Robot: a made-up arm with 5 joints.
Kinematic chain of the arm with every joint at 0, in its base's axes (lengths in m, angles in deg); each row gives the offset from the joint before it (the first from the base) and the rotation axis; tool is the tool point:
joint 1: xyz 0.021 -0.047 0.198 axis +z
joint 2: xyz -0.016 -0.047 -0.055 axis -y
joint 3: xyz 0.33 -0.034 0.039 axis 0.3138 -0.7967 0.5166
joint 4: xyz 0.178 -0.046 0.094 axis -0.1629 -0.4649 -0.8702
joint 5: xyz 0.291 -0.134 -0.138 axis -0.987 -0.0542 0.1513
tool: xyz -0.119 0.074 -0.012
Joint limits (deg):
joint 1: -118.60..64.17
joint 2: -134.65..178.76
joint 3: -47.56..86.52
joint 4: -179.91..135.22
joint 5: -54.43..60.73
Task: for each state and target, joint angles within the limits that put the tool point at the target. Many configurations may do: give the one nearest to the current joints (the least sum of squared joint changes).
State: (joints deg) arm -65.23 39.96 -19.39 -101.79 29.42
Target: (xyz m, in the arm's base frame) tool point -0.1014 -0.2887 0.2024
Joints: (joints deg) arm -97.00 26.19 -45.85 -130.26 40.18
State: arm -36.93 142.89 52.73 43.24 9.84
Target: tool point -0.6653 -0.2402 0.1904
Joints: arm -2.02 154.61 55.91 55.78 5.45
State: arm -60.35 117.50 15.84 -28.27 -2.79
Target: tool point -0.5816 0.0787 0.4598
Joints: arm -18.11 148.77 16.51 -21.00 -5.61
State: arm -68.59 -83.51 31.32 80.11 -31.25
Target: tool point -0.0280 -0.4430 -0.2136
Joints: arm -46.68 -73.94 29.94 112.89 -44.64
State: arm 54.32 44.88 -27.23 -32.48 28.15
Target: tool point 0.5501 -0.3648 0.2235
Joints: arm 0.18 27.76 -37.53 -10.26 37.93
